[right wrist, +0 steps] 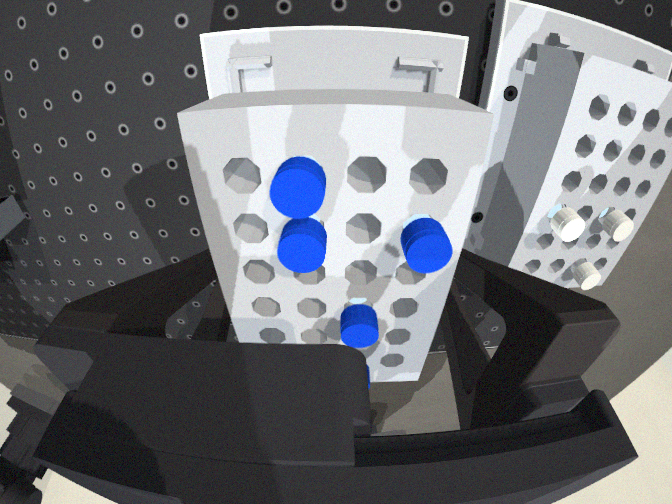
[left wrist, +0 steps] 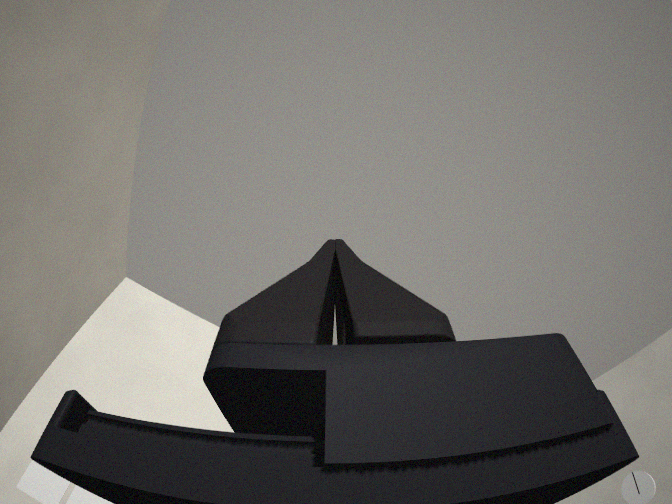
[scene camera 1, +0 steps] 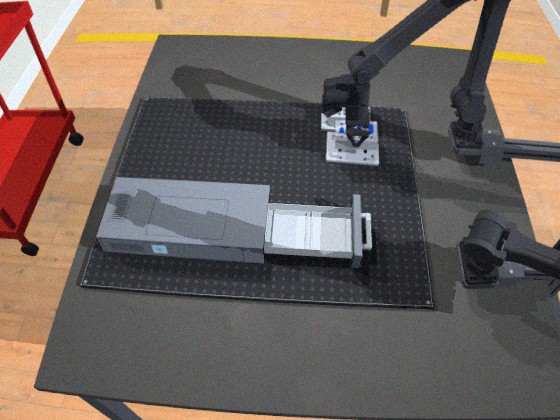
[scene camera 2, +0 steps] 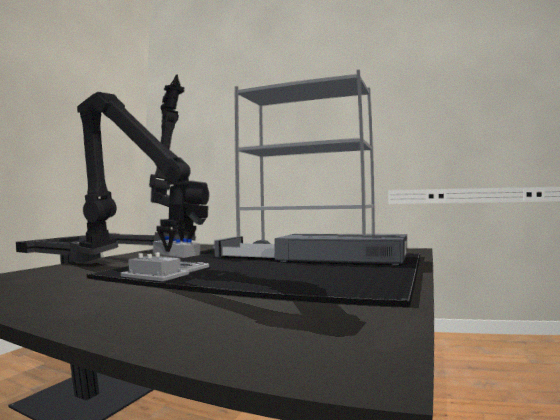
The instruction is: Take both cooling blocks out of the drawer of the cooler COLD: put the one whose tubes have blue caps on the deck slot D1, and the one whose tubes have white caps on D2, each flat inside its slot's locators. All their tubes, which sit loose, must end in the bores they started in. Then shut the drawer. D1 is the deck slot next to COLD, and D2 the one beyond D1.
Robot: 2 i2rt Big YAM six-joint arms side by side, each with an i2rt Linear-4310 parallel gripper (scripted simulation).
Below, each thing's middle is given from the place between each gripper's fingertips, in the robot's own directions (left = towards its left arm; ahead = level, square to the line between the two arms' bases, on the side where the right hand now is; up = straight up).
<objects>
I see my right gripper 60 mm above the slot D1 [scene camera 1: 350, 155].
Right now my left hand is 610 mm short of the slot D1, 650 mm to the left of it and 930 mm above it.
</objects>
